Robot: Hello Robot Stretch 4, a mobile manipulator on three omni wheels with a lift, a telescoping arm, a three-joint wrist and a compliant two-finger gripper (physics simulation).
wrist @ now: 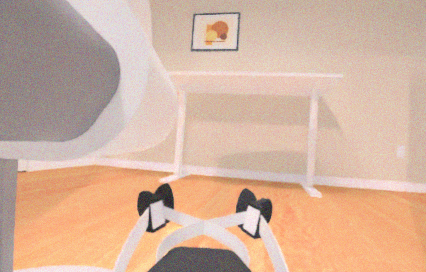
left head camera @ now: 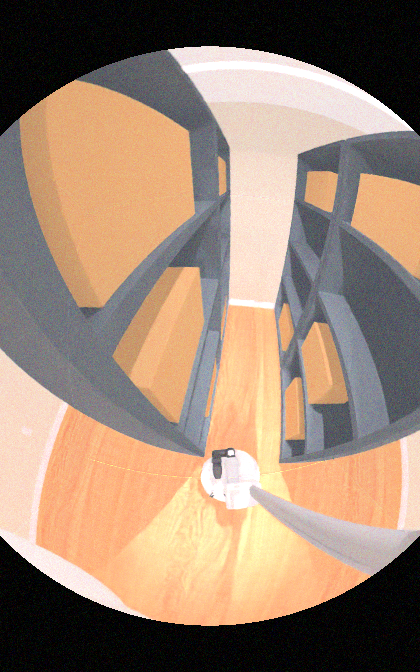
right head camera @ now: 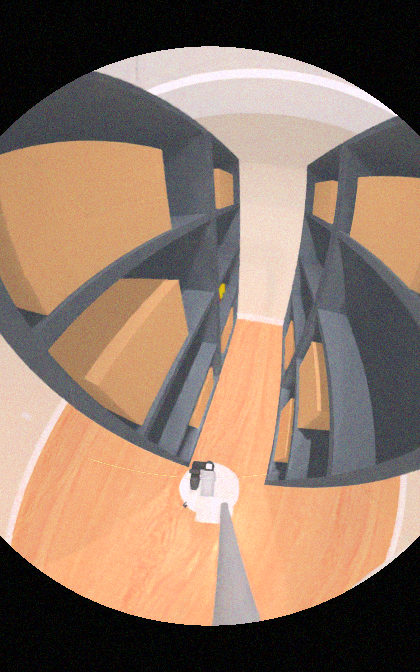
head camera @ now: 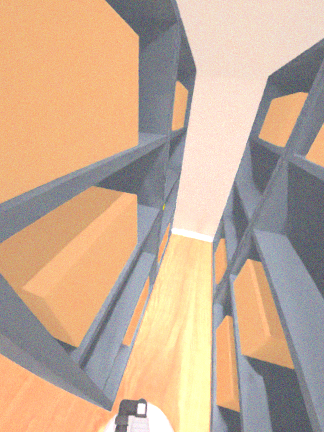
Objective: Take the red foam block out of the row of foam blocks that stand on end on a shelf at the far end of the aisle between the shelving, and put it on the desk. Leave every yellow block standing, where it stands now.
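Places are measured from the robot's base along level axes (x ahead, y left, z up), in metres.
Pixels of known places: gripper, between the fingertips: point(wrist: 205, 201).
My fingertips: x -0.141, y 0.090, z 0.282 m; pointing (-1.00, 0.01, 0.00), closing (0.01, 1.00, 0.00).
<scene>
Behind a point stands the place of what it marks.
A small patch of yellow, part of the yellow blocks point(head camera: 163, 206) {y -0.057, x 1.749, z 0.554 m} point(right head camera: 222, 291), shows past an upright of the left shelving point(head camera: 155, 100) {y 0.060, x 1.032, z 1.569 m} point(right head camera: 190, 185), on a middle shelf in its far part. The rest of the row is hidden behind the upright, and I cannot make out the red block for certain. My gripper point(wrist: 205, 201) {y 0.090, x -0.141, z 0.282 m} is open and empty in the wrist view, its two dark fingertips wide apart. It faces away from the shelving, towards the white desk point(wrist: 255, 84) {y 0.508, x -2.249, z 0.897 m}, which stands against a wall some way off, beyond bare floor.
The aisle floor point(head camera: 185, 300) {y -0.348, x 0.926, z -0.028 m} point(right head camera: 250, 380) runs between the left shelving and the right shelving point(head camera: 280, 255) {y -0.653, x 0.660, z 0.963 m} point(right head camera: 345, 340) to the end wall point(head camera: 215, 175) {y -0.626, x 1.889, z 0.951 m}. The near ends of both shelvings stand close ahead of my base point(left head camera: 230, 480). Large orange boxes point(head camera: 65, 100) {y 0.156, x 0.384, z 1.529 m} point(left head camera: 120, 190) fill several compartments.
</scene>
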